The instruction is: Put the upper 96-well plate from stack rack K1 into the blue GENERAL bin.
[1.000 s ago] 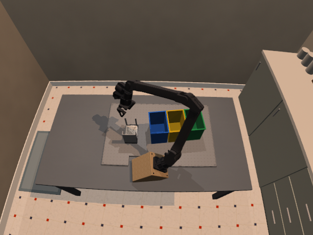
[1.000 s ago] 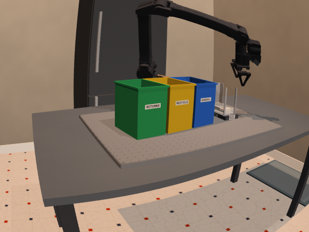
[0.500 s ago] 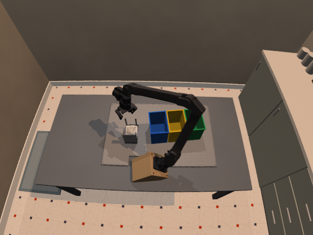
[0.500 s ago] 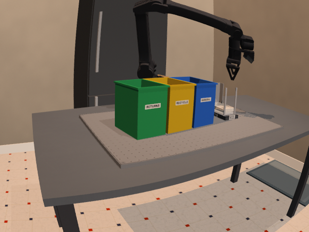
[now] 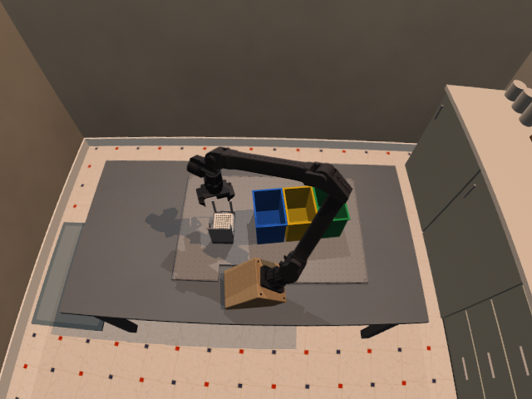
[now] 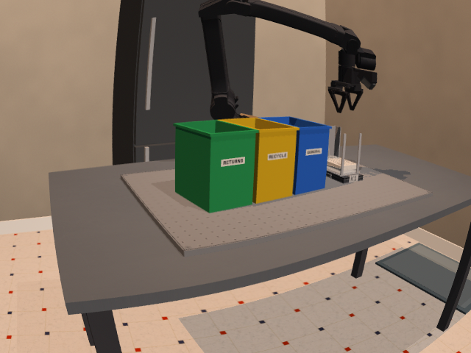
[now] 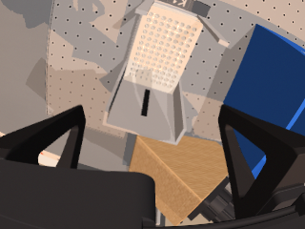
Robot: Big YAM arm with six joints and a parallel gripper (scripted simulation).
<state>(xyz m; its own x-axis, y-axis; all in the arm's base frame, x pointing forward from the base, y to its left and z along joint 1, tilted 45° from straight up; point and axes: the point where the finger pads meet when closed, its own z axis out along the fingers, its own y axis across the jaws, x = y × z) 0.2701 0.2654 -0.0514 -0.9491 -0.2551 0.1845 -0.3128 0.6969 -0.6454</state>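
Right now the white 96-well plate is 2 cm behind my hand, 1 cm to the right of it and 18 cm below it. Round my hand: green returns bin: 3 cm ahead, 48 cm to the right, 13 cm below; then yellow recycle bin: 2 cm ahead, 35 cm to the right, 13 cm below; then blue bin labelled general: 22 cm to the right, 13 cm below.
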